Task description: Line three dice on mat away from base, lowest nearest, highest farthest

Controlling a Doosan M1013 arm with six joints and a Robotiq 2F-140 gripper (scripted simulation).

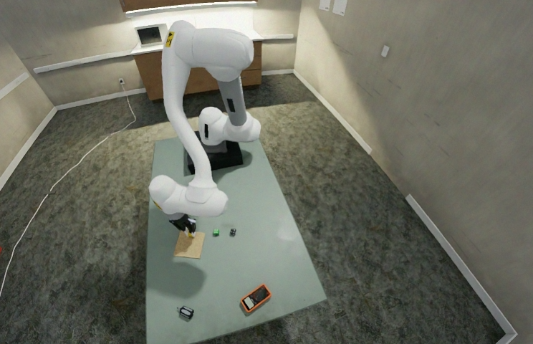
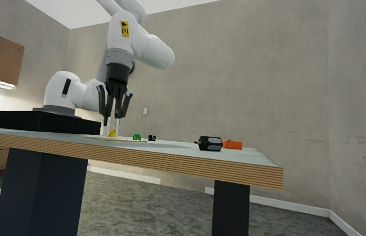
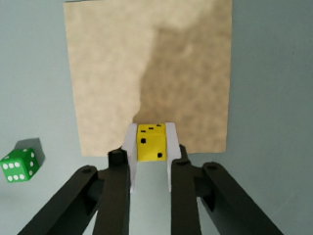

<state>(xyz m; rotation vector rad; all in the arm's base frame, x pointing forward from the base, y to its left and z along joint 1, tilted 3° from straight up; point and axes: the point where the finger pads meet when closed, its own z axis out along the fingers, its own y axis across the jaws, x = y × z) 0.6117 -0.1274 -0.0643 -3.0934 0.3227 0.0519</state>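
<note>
Now: hand 20 mm above the yellow die. Round my hand: black die (10 mm ahead, 220 mm to the left, 30 mm below); green die (130 mm to the left, 30 mm below); tan mat (50 mm ahead, 10 mm to the right, 40 mm below).
</note>
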